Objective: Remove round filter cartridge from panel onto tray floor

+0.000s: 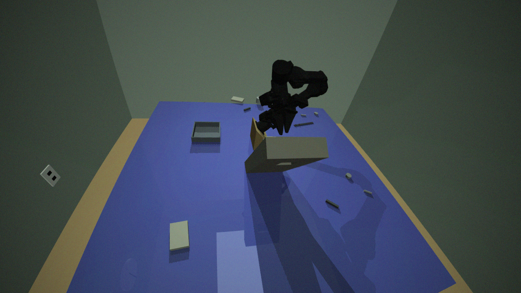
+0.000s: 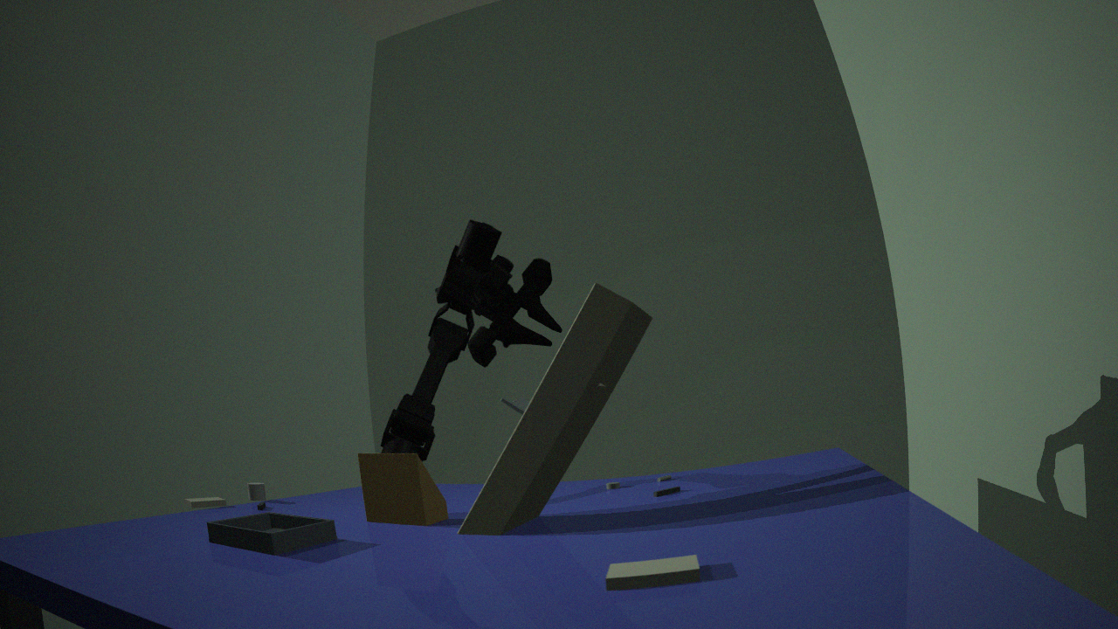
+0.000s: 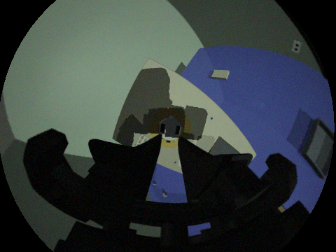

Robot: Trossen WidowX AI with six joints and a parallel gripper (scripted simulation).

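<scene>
Right now the round filter cartridge is 4 cm ahead of my gripper tip and 3 cm below it. Also, from my gripper tip: dark tray: 40 cm behind, 27 cm to the right, 29 cm below.
</scene>
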